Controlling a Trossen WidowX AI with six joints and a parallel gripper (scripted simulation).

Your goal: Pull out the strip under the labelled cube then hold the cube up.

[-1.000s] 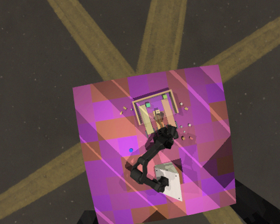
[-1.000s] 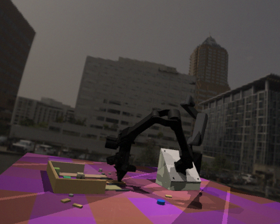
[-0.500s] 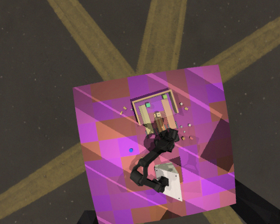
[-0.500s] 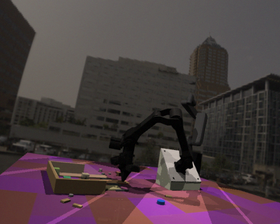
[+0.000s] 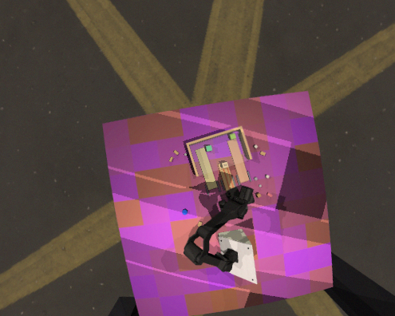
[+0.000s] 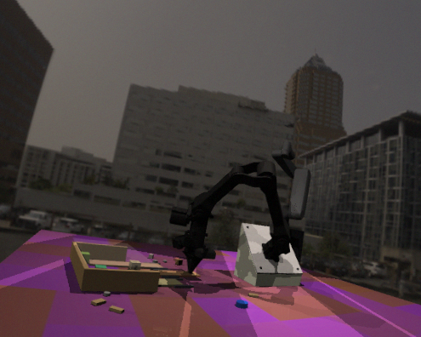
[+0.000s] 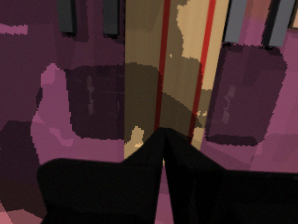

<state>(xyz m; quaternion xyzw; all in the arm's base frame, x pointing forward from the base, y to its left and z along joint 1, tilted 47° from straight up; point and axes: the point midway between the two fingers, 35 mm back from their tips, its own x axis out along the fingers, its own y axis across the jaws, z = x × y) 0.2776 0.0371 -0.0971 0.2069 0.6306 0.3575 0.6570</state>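
Now: gripper tip 200 mm short of the pale cube marked n, 30 mm to the right of it and 10 mm below it. From my gripper tip the other things lie so: blue piece: 290 mm to the left, 50 mm behind.
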